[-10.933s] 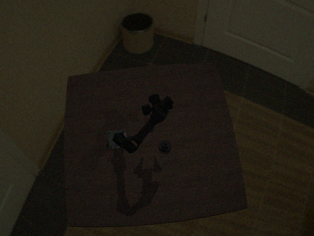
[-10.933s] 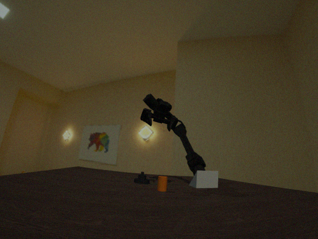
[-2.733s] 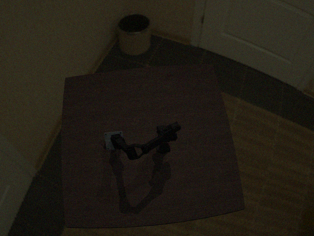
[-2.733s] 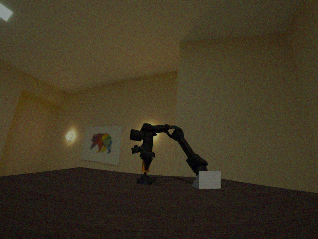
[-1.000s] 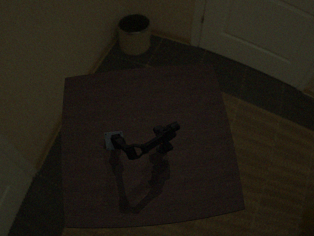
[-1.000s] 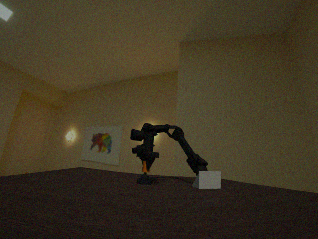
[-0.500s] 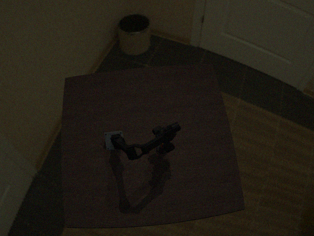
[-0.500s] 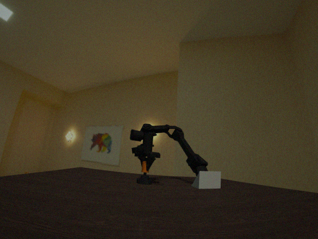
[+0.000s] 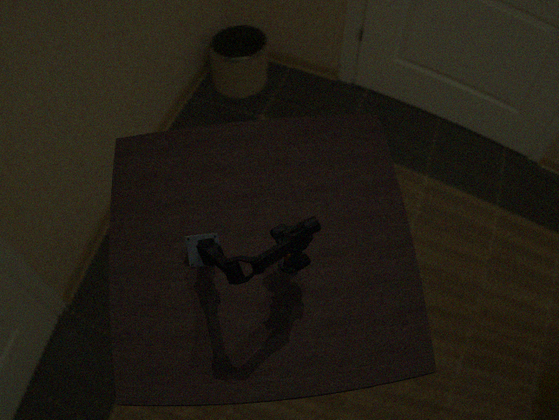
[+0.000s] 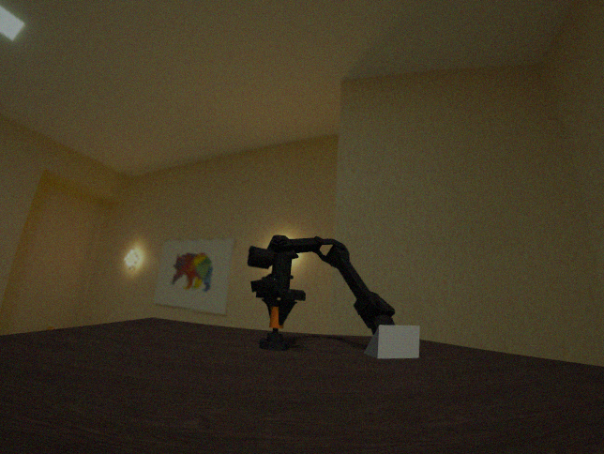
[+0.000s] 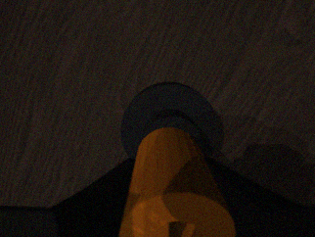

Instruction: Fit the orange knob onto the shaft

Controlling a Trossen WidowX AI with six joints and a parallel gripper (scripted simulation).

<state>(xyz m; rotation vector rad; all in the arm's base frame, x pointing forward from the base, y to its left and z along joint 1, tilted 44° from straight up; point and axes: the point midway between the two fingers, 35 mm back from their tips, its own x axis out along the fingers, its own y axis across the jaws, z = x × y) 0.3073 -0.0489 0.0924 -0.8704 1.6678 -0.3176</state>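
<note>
The dark round pedestal is 4 cm below my gripper tip. Round my gripper tip: orange knob (2 cm above).
</note>
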